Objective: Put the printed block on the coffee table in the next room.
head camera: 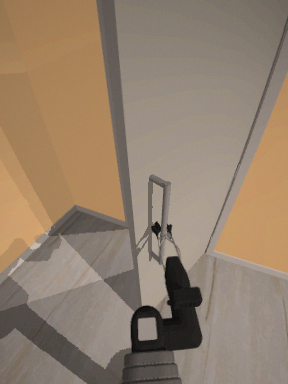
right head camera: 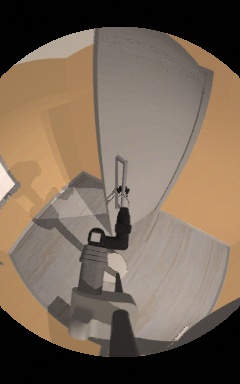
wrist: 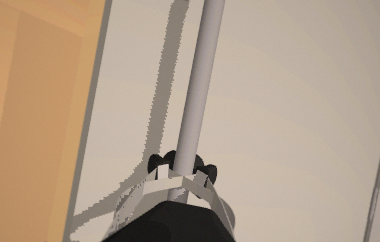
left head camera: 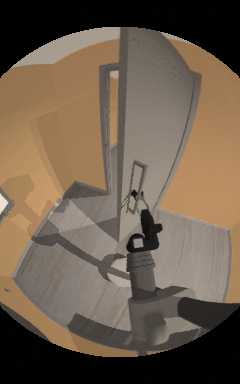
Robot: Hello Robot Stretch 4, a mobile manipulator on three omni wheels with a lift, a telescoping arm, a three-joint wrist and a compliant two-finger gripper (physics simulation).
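Where they show: gripper, fingertip midpoint: [head camera: 160, 223] [wrist: 182, 165] [left head camera: 136, 189]; robot's base at its link origin: [right head camera: 110, 266] [left head camera: 123, 271].
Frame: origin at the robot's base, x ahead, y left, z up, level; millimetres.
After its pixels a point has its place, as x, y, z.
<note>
A grey door [head camera: 200, 125] @[627, -204, 1371] [left head camera: 155, 110] @[561, -124, 1503] [right head camera: 145, 100] @[569, -133, 1521] [wrist: 290, 125] @[650, -233, 1152] stands ajar, with a long upright bar handle [head camera: 166, 205] @[430, -70, 1212] [left head camera: 143, 176] @[431, -70, 1226] [right head camera: 124, 172] @[431, -71, 1228] [wrist: 200, 75] @[430, -71, 1171] near its left edge. My gripper [head camera: 162, 230] @[483, -66, 1078] [left head camera: 137, 194] @[483, -66, 1078] [right head camera: 123, 190] @[483, -66, 1078] [wrist: 182, 165] @[483, -66, 1078] is shut on the lower part of this bar, with one dark fingertip on each side of it. The printed block and the coffee table do not show in these views.
In the left head view, a door frame [left head camera: 104, 125] @[1373, 133, 1243] stands left of the door, with a narrow gap between them. Orange walls [head camera: 45, 125] @[1753, 885, 1108] [right head camera: 225, 150] @[812, -996, 1363] stand on both sides. A pale round shape [left head camera: 117, 265] @[92, 70, 187] [right head camera: 117, 262] @[69, -87, 187] lies low beneath my arm.
</note>
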